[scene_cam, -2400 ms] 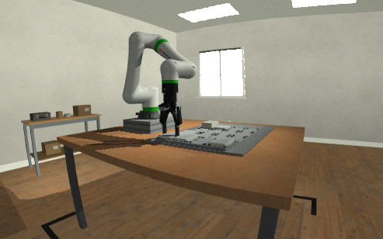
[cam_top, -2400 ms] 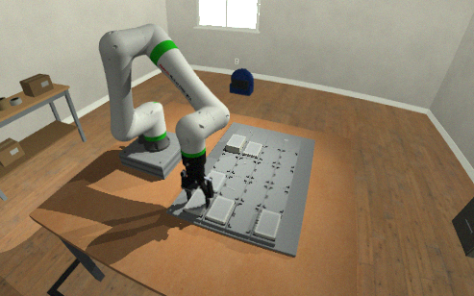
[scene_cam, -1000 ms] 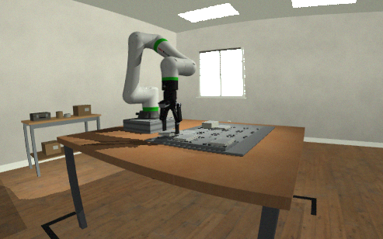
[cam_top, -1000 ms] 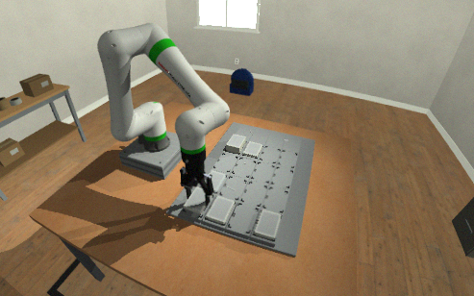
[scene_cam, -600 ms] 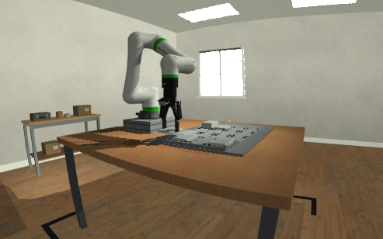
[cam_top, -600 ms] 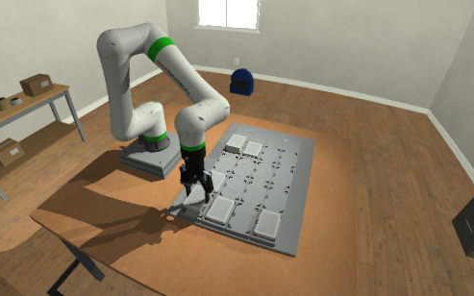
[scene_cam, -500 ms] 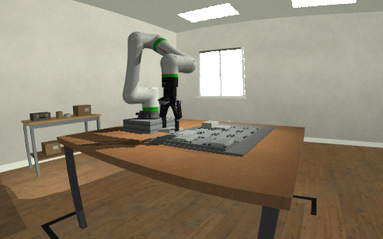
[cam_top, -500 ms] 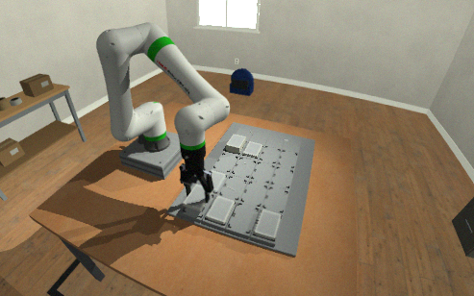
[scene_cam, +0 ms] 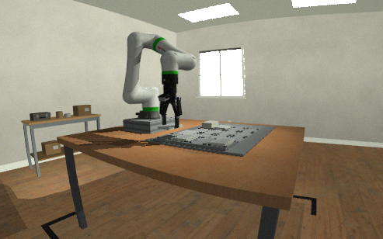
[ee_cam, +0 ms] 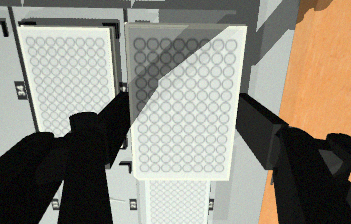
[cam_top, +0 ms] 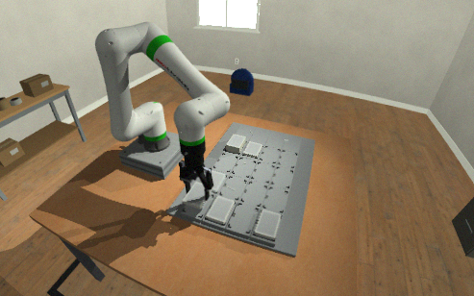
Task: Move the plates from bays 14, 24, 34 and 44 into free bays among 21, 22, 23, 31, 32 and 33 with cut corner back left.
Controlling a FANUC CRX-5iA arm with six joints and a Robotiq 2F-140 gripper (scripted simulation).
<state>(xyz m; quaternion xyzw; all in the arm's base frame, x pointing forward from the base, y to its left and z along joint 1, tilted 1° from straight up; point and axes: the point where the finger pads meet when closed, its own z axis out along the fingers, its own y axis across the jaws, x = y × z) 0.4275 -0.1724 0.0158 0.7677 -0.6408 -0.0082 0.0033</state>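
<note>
My hand is 3 cm past the sealed 96-well plate, 16 cm to the right of it and 9 cm above it. Round my hand: bay label 43: 24 cm ahead, 21 cm to the left, 10 cm below; then sealed deep-well block: 9 cm behind, 48 cm to the left, 7 cm below.
</note>
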